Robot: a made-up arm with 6 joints. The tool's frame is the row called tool.
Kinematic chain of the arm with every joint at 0, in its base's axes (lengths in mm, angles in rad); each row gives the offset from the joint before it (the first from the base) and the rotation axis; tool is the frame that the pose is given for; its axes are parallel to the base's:
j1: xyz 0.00 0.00 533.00 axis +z
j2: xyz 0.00 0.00 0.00 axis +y
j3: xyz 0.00 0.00 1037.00 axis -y
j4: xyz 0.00 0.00 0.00 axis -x
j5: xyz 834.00 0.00 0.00 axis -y
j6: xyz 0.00 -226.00 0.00 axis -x
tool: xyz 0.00 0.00 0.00
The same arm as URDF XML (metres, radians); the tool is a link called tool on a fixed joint. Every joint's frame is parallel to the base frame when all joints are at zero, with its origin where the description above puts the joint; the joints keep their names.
<robot name="arm">
<link name="base"/>
<link name="link1"/>
<link name="link2"/>
<link name="link3"/>
<link name="link4"/>
<link name="link5"/>
<link name="link6"/>
<link name="tool"/>
<joint name="j1" type="continuous"><parent link="base"/><child link="link1"/><origin xyz="0 0 0.533" rpy="0 0 0"/><axis xyz="0 0 1"/></joint>
<joint name="j2" type="continuous"><parent link="link1"/><child link="link2"/><origin xyz="0 0 0" rpy="0 0 0"/><axis xyz="0 1 0"/></joint>
<joint name="j3" type="continuous"><parent link="link2"/><child link="link3"/><origin xyz="0 0 1.037" rpy="0 0 0"/><axis xyz="0 -1 0"/></joint>
<joint name="j4" type="continuous"><parent link="link3"/><child link="link4"/><origin xyz="0 0 0" rpy="0 0 0"/><axis xyz="-1 0 0"/></joint>
<joint name="j5" type="continuous"><parent link="link4"/><child link="link5"/><origin xyz="0.834 0 0" rpy="0 0 0"/><axis xyz="0 -1 0"/></joint>
<joint name="j6" type="continuous"><parent link="link5"/><child link="link6"/><origin xyz="0 -0.226 0" rpy="0 0 0"/><axis xyz="-1 0 0"/></joint>
<joint name="tool_fixed" type="fixed"><parent link="link6"/><child link="tool"/><origin xyz="0 0 0" rpy="0 0 0"/></joint>
</robot>

